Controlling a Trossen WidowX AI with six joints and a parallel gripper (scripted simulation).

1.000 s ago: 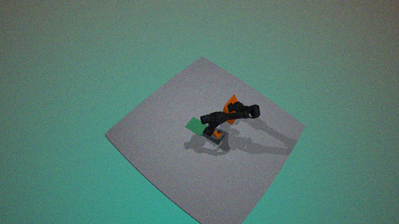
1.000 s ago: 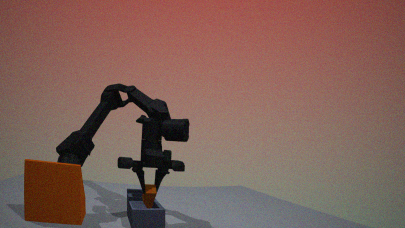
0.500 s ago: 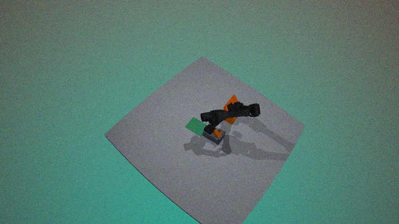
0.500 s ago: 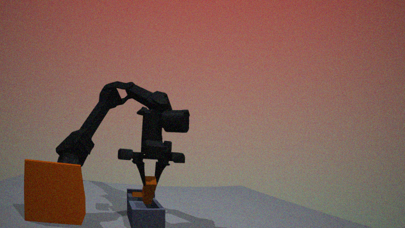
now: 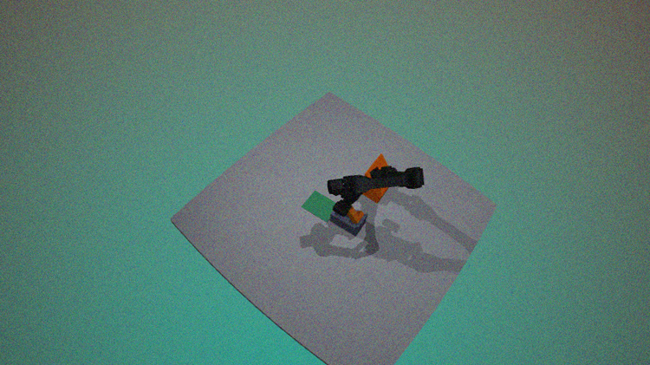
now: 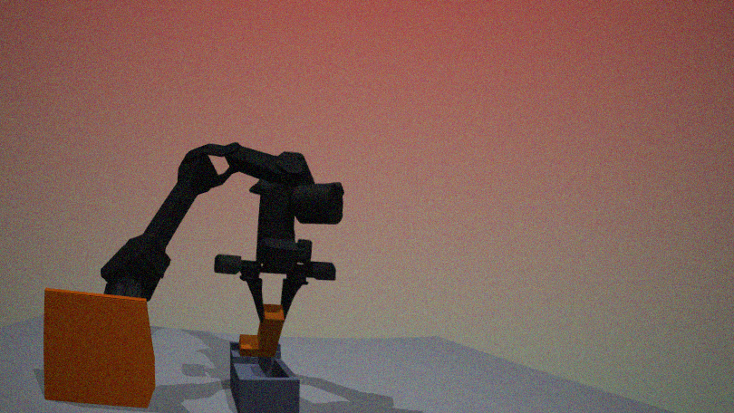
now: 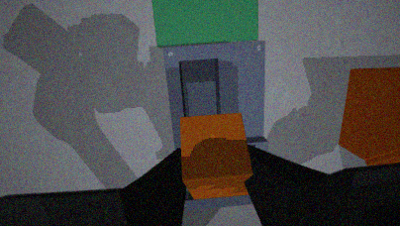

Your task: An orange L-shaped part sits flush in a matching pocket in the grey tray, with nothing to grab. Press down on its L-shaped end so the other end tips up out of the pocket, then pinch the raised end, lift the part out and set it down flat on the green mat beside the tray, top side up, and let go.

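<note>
Now: the green mat 1 cm ahead of my gripper tip, 14 cm to the right of it and 16 cm below it. The rest, counted from my gripper tip: orange L-shaped part: 2 cm behind, 3 cm to the left, 3 cm below.
</note>
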